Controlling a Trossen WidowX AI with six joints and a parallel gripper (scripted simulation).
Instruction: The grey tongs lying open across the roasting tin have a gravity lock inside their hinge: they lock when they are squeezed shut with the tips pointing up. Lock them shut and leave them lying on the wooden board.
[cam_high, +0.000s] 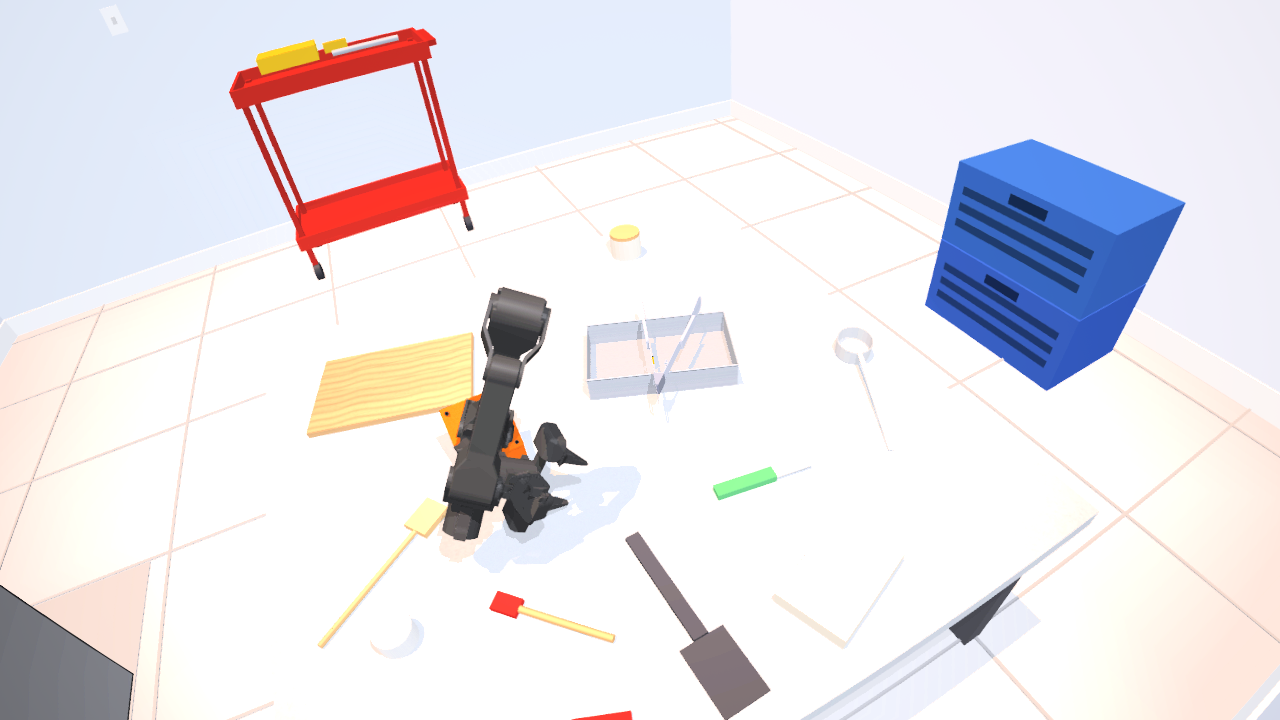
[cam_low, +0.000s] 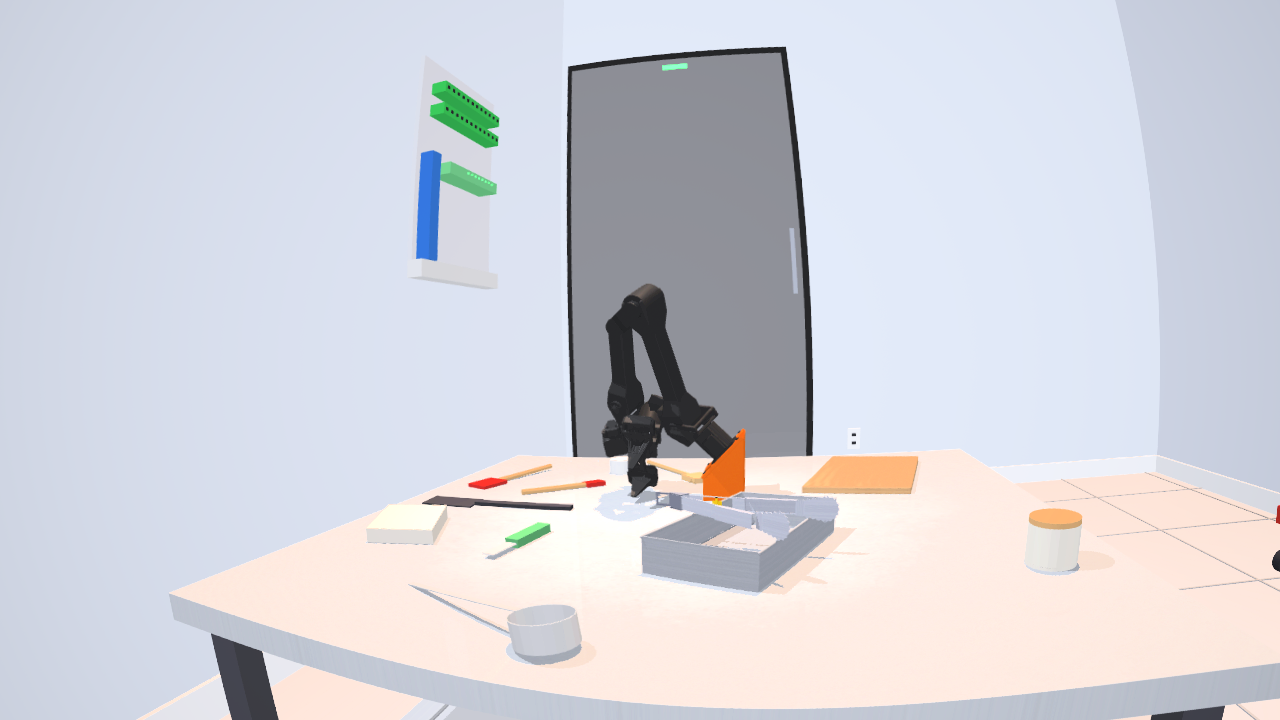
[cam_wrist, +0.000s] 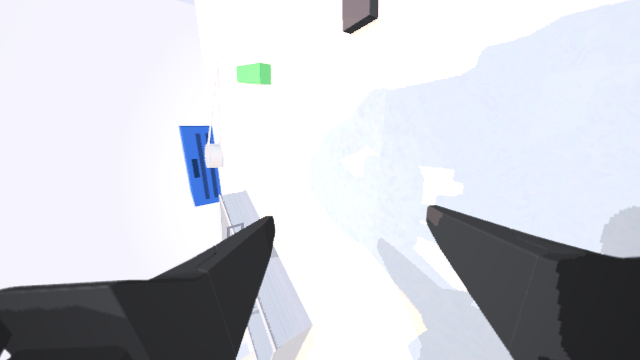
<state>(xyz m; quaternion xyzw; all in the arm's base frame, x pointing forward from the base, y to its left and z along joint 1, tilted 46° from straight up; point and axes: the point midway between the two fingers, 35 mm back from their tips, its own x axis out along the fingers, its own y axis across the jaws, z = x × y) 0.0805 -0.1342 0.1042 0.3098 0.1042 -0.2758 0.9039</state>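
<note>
The yellow lock piece lies 24 cm ahead of my gripper tip, 19 cm to the left of it and 2 cm above it. Also, from my gripper tip: dark spatula 29 cm to the right, 6 cm ahead, 5 cm below; then grey roasting tin 28 cm ahead, 25 cm to the left, 2 cm below; then green-handled tool 31 cm ahead, 12 cm to the right, 4 cm below.
</note>
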